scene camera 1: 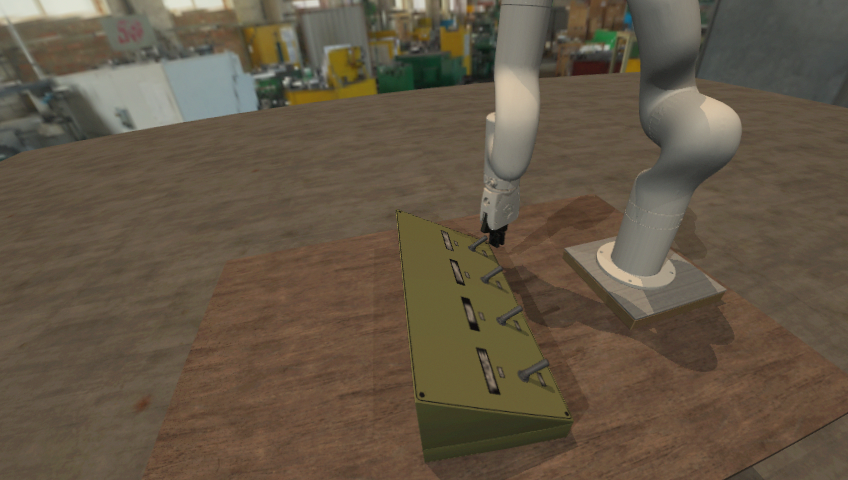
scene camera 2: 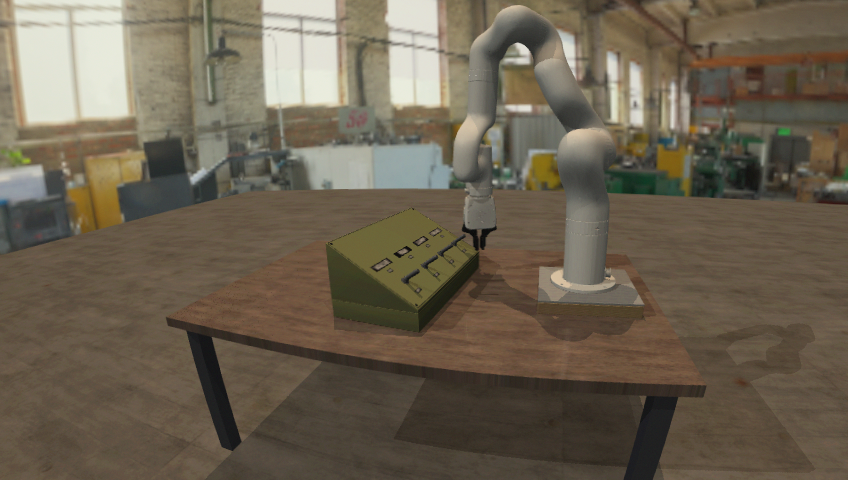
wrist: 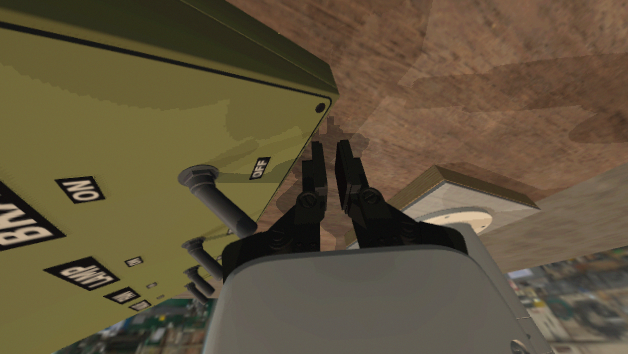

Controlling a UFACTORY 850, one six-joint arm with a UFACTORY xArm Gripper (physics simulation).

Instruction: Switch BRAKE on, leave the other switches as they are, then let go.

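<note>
The olive sloped panel point(scene camera 1: 434, 339) point(scene camera 2: 368, 243) point(wrist: 150, 135) carries a row of grey toggle levers. The BRAKE lever point(scene camera 1: 477, 243) point(scene camera 2: 458, 240) point(wrist: 220, 205) is at the far end in the scene views and leans toward its OFF label point(wrist: 259, 169). The BRAKE label point(wrist: 25, 230) shows partly in the wrist view. The LAMP lever point(scene camera 1: 492, 274) point(scene camera 2: 445, 251) point(wrist: 204, 259) beside it and the other levers lean the same way. My gripper point(scene camera 1: 498, 242) point(scene camera 2: 479, 246) point(wrist: 328, 155) is shut with a narrow, empty gap, pointing down beside the BRAKE lever, off the panel's low edge.
The panel stands on a brown wooden table point(scene camera 1: 267, 356) point(scene camera 2: 267, 309) point(wrist: 475, 100). The arm's base plate point(scene camera 1: 636, 306) point(scene camera 2: 547, 291) point(wrist: 450, 192) is on the low-edge side of the panel. The remaining levers point(scene camera 1: 509, 315) point(scene camera 2: 429, 261) continue along the panel away from the gripper.
</note>
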